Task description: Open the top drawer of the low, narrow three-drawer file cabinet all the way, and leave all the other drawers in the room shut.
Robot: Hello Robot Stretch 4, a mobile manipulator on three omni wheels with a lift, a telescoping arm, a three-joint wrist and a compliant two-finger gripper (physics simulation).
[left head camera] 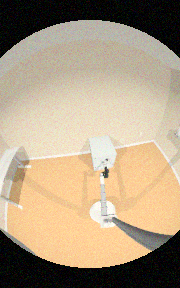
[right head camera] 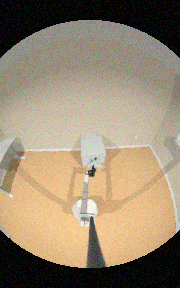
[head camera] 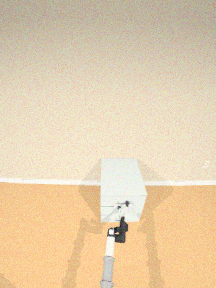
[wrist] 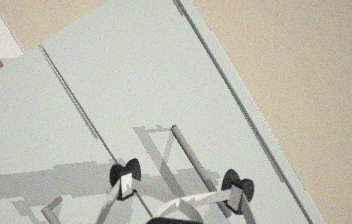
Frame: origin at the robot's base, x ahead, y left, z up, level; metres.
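Seen in the pictures: gripper, fingertip midpoint: (left head camera: 104, 159) (right head camera: 93, 158) (head camera: 123, 203) (wrist: 181, 177).
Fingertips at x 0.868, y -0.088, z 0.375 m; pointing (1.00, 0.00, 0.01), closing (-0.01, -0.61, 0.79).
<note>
Offsets run from my fingertips to a thing's top centre. "spot": to the spot under its first point.
The low white file cabinet @(dx +0.268, dy +0.036, dz +0.117 m) (head camera: 120, 176) (left head camera: 102, 147) (right head camera: 92, 144) stands against the wall. Its top drawer @(spot: dx -0.011, dy +0.124, dz +0.017 m) (wrist: 135, 75) looks flush and shut, slanted in the wrist view. The top drawer's grey bar handle @(spot: dx -0.028, dy +0.011, dz +0.024 m) (wrist: 195, 161) slants down to the right. My gripper (head camera: 123, 205) (wrist: 181, 177) is in front of the cabinet front, rolled to match the slant. It is open, its two black fingertips wide apart, one on each side of the handle's line; contact cannot be told. A lower drawer's handle @(spot: dx -0.023, dy +0.047, dz -0.129 m) (wrist: 52, 208) shows partly at lower left. The lowest front is hidden.
The telescoping arm (head camera: 107, 270) reaches from the round white base (left head camera: 95, 212) to the cabinet. A white piece of furniture with long bar handles (left head camera: 14, 165) (right head camera: 6, 157) stands at the left wall. Part of another pale thing (left head camera: 178, 133) shows at the right edge. The wall (head camera: 105, 100) is behind the cabinet.
</note>
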